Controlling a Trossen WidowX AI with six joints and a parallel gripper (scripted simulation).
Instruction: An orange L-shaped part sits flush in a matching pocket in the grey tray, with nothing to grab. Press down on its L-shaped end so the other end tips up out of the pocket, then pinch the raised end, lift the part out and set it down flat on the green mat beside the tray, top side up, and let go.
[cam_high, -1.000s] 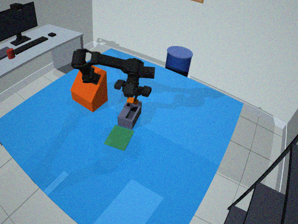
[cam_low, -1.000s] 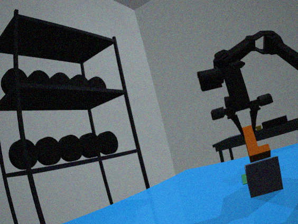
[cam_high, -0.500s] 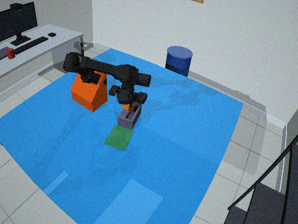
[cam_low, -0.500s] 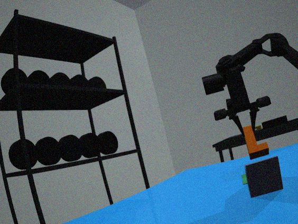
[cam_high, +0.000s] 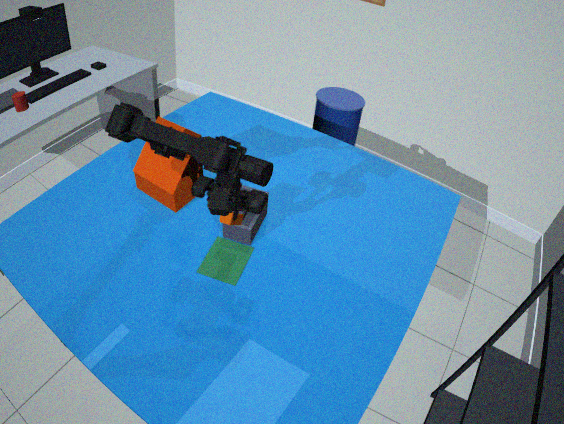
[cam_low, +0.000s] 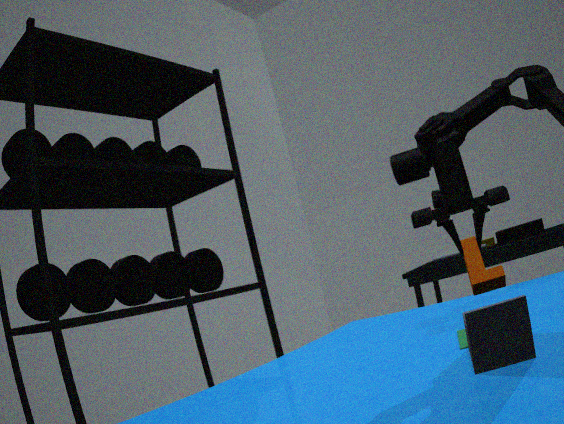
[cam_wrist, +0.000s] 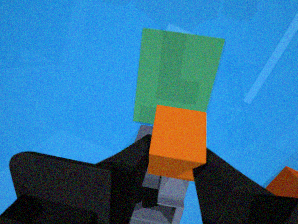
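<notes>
My gripper tip is 17 cm above the green mat and 2 cm to the left of it. The rest, counted from my gripper tip: orange L-shaped part: 3 cm to the left, 3 cm below, 2 cm behind.
</notes>
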